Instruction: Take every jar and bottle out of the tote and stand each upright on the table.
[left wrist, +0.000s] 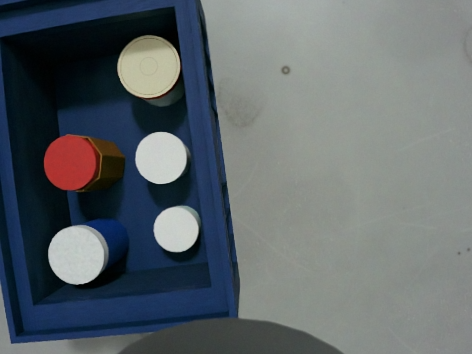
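Frame: origin at the left arm's base, x down, y left, z ahead, level; centimetres.
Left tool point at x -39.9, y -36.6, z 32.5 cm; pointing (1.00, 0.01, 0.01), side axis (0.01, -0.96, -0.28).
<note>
Offsets run from my left tool point to a thing's top centre. "*": to the spot under its first point. Level surfaces: height alone.
The blue tote {* dx +26.7, dy +12.1, dz -3.3 cm} (120, 310) fills the left of the left wrist view. Inside stand a jar with a cream lid {dx +31.4, dy +4.5, dz +17.5 cm} (149, 66) at the top right, an amber bottle with a red cap {dx +28.7, dy +13.6, dz +10.5 cm} (72, 162) at the middle left, a white-capped jar {dx +32.1, dy +5.9, dz +8.8 cm} (161, 157) at the middle right, a smaller white-capped bottle {dx +33.9, dy +6.8, dz +1.6 cm} (176, 229) at the lower right, and a blue bottle with a white cap {dx +29.0, dy +15.6, dz +2.2 cm} (78, 254) at the lower left. My left gripper (231, 337) shows as a dark grey curved edge at the bottom, beyond the tote's near wall, with no object seen on it; its cup face is hidden. My right gripper does not show.
The grey table top {dx +39.9 cm} (350, 175) spreads to the right of the tote, with faint scratches and small dark marks. The tote's raised walls stand around the jars and bottles, and the cream-lidded jar is close to the right wall.
</note>
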